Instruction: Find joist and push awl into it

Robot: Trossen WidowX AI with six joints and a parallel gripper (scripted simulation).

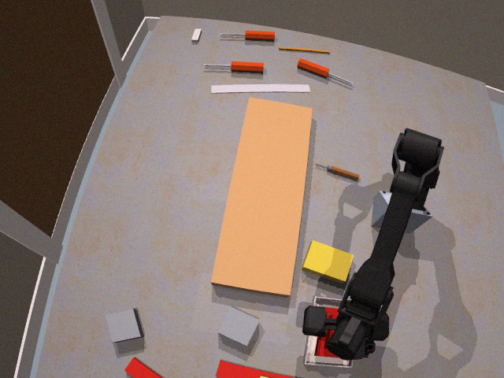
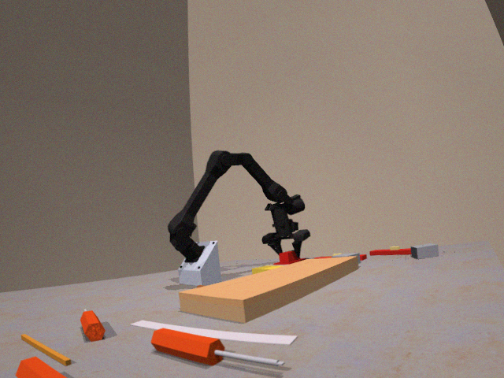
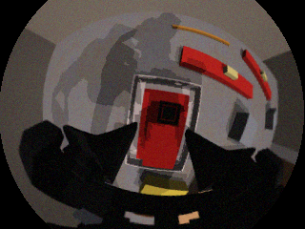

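Right now my gripper tip is 10 mm to the right of the red stud finder and 10 mm below it. From my gripper tip the other things lie so: brown-handled awl (440 mm to the right, 40 mm ahead, 30 mm below); then yellow block (180 mm to the right, 30 mm ahead, 20 mm below); then white tray (20 mm below, 10 mm to the right).
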